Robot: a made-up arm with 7 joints. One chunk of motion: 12 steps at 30 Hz.
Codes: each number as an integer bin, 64 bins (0 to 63) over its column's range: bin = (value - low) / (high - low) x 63, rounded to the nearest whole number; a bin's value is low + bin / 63 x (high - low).
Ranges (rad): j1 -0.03..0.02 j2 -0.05..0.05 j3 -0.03..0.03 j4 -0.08..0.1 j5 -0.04..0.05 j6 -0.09..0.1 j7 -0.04..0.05
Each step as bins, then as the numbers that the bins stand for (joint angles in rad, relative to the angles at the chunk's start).
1 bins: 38 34 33 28 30 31 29
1 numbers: 0.0002 0.0040 0.0014 0.0000 0.0029 0.0035 0.0014
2 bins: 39 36 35 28 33 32 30
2 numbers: 0.0010 0.0071 0.0033 0.0000 0.0071 0.0065 0.0029
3 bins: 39 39 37 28 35 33 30
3 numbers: 0.0010 0.0119 0.0052 0.0000 0.0100 0.0095 0.0029
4 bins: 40 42 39 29 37 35 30
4 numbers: 0.0017 0.0167 0.0071 0.0029 0.0129 0.0156 0.0029
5 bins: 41 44 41 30 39 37 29
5 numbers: 0.0025 0.0198 0.0090 0.0057 0.0157 0.0216 0.0014
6 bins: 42 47 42 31 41 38 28
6 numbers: 0.0033 0.0246 0.0100 0.0086 0.0186 0.0246 0.0000
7 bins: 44 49 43 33 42 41 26
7 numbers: 0.0049 0.0278 0.0110 0.0143 0.0200 0.0337 -0.0029
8 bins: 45 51 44 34 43 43 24
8 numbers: 0.0057 0.0310 0.0119 0.0171 0.0214 0.0397 -0.0057
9 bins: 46 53 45 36 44 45 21
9 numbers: 0.0065 0.0341 0.0129 0.0229 0.0229 0.0457 -0.0100
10 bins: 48 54 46 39 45 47 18
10 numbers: 0.0081 0.0357 0.0138 0.0314 0.0243 0.0517 -0.0143
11 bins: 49 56 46 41 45 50 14
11 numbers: 0.0089 0.0389 0.0138 0.0371 0.0243 0.0608 -0.0200
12 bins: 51 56 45 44 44 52 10
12 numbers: 0.0105 0.0389 0.0129 0.0457 0.0229 0.0668 -0.0257
